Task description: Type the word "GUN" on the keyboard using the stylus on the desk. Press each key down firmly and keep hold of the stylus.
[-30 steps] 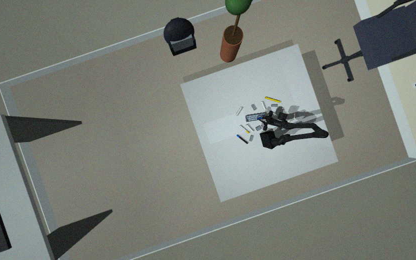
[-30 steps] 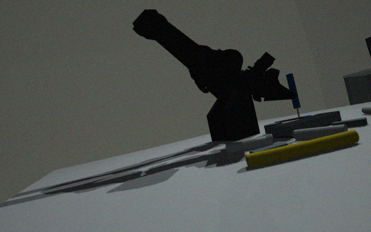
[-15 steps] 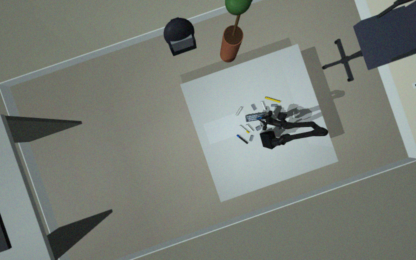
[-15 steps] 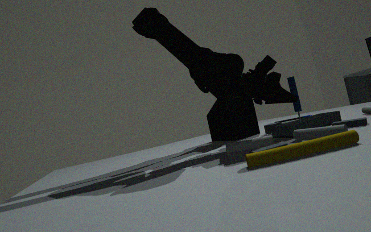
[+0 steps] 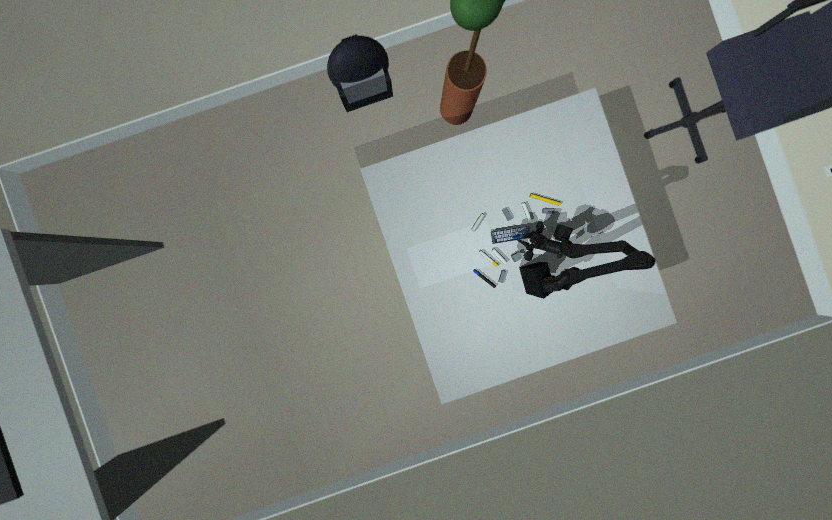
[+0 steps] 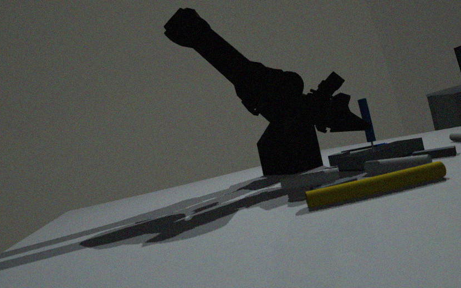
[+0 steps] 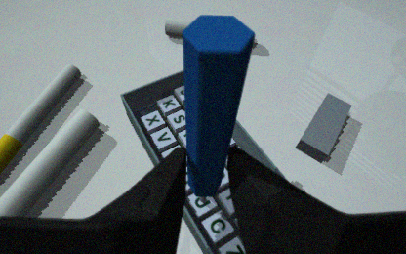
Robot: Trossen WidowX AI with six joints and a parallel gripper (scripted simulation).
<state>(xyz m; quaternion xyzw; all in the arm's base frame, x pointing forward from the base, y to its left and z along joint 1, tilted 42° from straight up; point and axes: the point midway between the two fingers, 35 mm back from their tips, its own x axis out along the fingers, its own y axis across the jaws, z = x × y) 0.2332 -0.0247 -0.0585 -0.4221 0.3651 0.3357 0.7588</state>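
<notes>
Right now the grey block is 12 cm ahead of my gripper tip, 1 cm to the right of it and 7 cm below it. The rest, counted from my gripper tip: blue stylus 2 cm below; blue-black pen 15 cm behind, 20 cm to the left, 6 cm below; yellow-tipped pen 9 cm behind, 13 cm to the left, 6 cm below.
</notes>
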